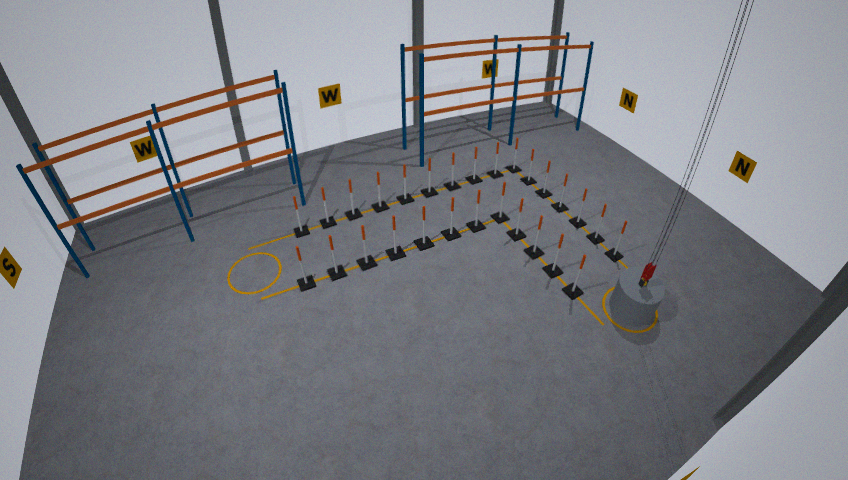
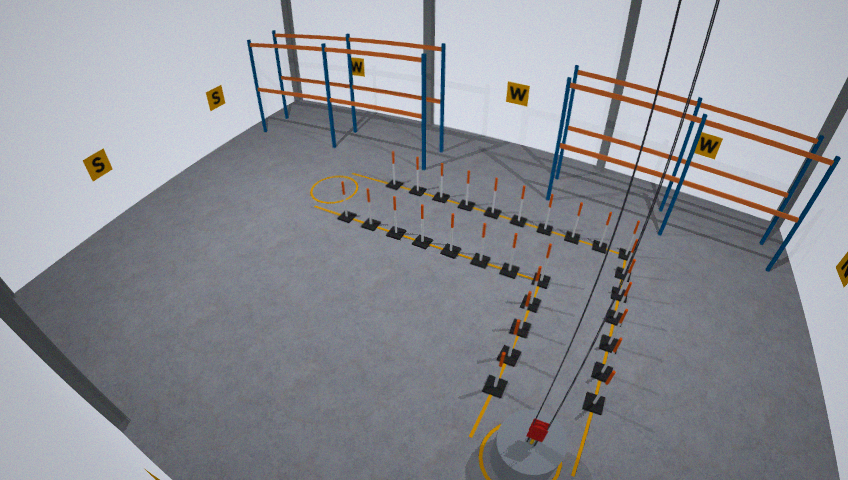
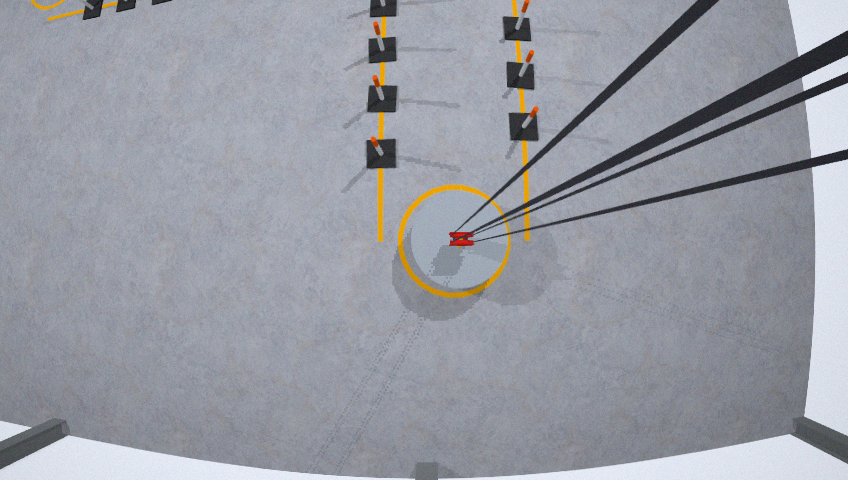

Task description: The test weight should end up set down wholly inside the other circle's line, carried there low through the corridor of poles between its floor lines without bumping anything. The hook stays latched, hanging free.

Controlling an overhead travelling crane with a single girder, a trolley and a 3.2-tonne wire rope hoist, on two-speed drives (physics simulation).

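Observation:
The grey cylindrical test weight point(image 1: 631, 309) point(image 2: 550, 456) point(image 3: 437, 220) is upright within the near circle's line point(image 1: 633, 331) point(image 3: 454, 187). Whether its underside touches the floor I cannot tell. My hook point(image 1: 643, 281) point(image 2: 531, 441), under the red block point(image 1: 649, 271) point(image 2: 538, 430) point(image 3: 461, 239), is at the weight's top middle and appears shut on it; the latch is too small to see. The other circle point(image 1: 228, 274) point(image 2: 311, 190) lies at the corridor's far end. Poles on black bases point(image 1: 572, 290) point(image 2: 495, 386) point(image 3: 380, 153) line both sides of the L-shaped corridor on yellow lines point(image 1: 592, 313) point(image 2: 480, 418) point(image 3: 380, 208).
Two blue and orange racks point(image 1: 421, 113) point(image 2: 423, 113) stand along the W wall; one point(image 1: 421, 142) is close to the corridor's corner side. The ropes point(image 1: 699, 149) point(image 2: 630, 172) point(image 3: 586, 118) rise from the block. The corridor mouth opens beside the weight, with the nearest poles on either side.

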